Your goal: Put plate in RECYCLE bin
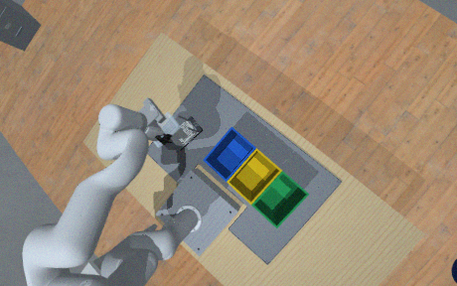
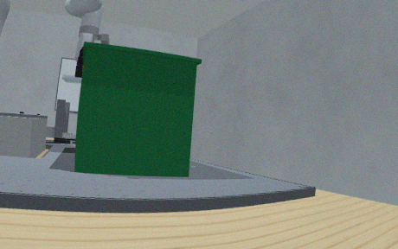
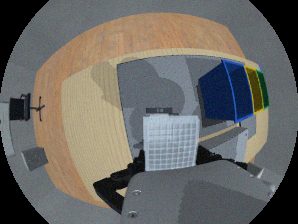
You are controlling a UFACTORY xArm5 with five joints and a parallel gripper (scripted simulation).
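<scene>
The yellow bin lies 41 cm to the right of my hand, 15 cm below it and 1 cm ahead of it. Also, from my hand: green bin 54 cm to the right, 15 cm below, 1 cm behind; 96-well plate 1 cm below; blue bin 28 cm to the right, 15 cm below, 4 cm ahead.
</scene>
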